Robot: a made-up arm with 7 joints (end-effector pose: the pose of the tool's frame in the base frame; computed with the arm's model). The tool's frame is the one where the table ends.
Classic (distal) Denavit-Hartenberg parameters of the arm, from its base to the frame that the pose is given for. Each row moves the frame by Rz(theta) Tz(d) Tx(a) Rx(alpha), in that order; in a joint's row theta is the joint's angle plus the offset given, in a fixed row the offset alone. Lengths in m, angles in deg.
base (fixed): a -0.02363, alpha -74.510, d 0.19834, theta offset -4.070
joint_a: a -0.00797, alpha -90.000, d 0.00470, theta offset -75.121
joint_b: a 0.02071, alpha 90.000, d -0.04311, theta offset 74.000
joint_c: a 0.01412, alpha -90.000, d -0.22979, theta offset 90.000
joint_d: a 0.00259, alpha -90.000, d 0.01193, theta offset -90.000
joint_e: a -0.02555, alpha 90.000, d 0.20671, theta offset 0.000
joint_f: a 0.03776, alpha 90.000, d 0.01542, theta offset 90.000
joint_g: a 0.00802, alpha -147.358, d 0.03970, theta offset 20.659
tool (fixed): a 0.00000, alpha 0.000, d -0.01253, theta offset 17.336
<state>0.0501 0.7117 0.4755 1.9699 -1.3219 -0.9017 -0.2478</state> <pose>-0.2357 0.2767 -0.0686 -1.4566 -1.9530 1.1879</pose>
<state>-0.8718 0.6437 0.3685 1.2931 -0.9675 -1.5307 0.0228</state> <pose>0.1962 0.2325 -0.0292 -2.0764 -1.8743 -0.9019</pose>
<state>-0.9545 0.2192 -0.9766 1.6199 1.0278 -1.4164 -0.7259</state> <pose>0.2075 0.0102 -0.1345 -0.0843 2.0755 -0.3698</pose>
Working (the frame after each row of the table, in the pose's form):
after base (fixed): -0.0236 0.0017 0.1983 -1.2999 0.0462 -0.0607
after joint_a: -0.0180 0.0075 0.1937 -1.2852 0.4233 -2.7792
after joint_b: -0.0528 -0.0029 0.1625 0.6991 -0.4144 -1.6773
after joint_c: 0.1008 0.0072 -0.0087 -0.8537 0.4024 -1.2116
after joint_d: 0.1099 0.0091 -0.0008 -2.1469 1.3905 -0.6528
after joint_e: 0.2505 0.0594 -0.1460 -0.1699 1.2502 -1.5408
after joint_f: 0.2496 0.0217 -0.1617 0.9860 -0.1310 -1.9948
after joint_g: 0.2183 0.0073 -0.1404 -0.4012 2.0650 -0.5528

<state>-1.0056 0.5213 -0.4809 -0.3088 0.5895 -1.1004 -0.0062</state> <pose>0.1657 -0.0609 0.1405 -0.7737 0.3016 -2.1102</pose>
Working (the frame after each row of the table, in the pose's form):
after base (fixed): -0.0236 0.0017 0.1983 -1.2999 0.0462 -0.0607
after joint_a: -0.0177 0.0074 0.1940 -1.2165 0.4261 -2.8172
after joint_b: -0.0467 -0.0012 0.1569 0.9719 -0.2442 -1.5300
after joint_c: 0.1208 0.0759 0.0191 -0.8411 -0.0875 -0.8395
after joint_d: 0.1215 0.0837 0.0285 0.8094 -1.2211 2.7289
after joint_e: 0.2349 -0.0489 0.1423 0.1898 -0.7582 -2.4922
after joint_f: 0.2095 -0.0712 0.1652 0.8732 -2.0779 -1.0095
after joint_g: 0.1735 -0.0602 0.1502 -0.8631 0.1933 -2.3922

